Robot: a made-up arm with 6 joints.
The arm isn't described. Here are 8 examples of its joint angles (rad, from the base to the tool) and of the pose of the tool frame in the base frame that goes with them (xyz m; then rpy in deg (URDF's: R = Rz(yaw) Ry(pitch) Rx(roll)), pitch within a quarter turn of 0, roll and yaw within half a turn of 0).
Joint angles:
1: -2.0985 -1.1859 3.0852 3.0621 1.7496 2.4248
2: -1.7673 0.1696 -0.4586 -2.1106 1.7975 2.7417
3: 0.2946 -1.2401 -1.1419 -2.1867 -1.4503 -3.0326
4: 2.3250 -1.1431 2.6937 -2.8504 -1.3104 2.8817
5: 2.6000 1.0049 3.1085 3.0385 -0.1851 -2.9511
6: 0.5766 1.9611 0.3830 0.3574 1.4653 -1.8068
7: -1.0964 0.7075 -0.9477 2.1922 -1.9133 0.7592
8: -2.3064 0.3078 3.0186 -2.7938 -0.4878 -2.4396
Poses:
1: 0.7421 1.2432 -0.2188 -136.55 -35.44 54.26
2: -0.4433 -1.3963 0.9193 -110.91 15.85 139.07
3: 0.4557 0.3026 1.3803 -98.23 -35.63 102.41
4: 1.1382 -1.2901 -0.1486 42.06 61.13 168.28
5: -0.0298 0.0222 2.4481 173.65 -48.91 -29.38
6: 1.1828 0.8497 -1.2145 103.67 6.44 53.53
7: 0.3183 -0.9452 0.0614 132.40 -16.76 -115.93
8: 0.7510 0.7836 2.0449 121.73 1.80 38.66
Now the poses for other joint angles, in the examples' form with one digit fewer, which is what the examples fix.
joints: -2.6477 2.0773 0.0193 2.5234 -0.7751 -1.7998
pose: -0.554 -0.209 -1.394 -115.0 63.9 141.0
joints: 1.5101 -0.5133 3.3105 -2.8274 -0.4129 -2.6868
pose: -0.112 -1.454 0.347 124.4 60.9 -108.2
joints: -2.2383 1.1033 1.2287 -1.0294 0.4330 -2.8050
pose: -1.675 -2.012 1.502 -135.1 -19.2 -150.6
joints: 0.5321 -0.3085 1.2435 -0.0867 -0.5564 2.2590
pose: -0.202 -0.109 3.191 -129.3 -57.0 35.3
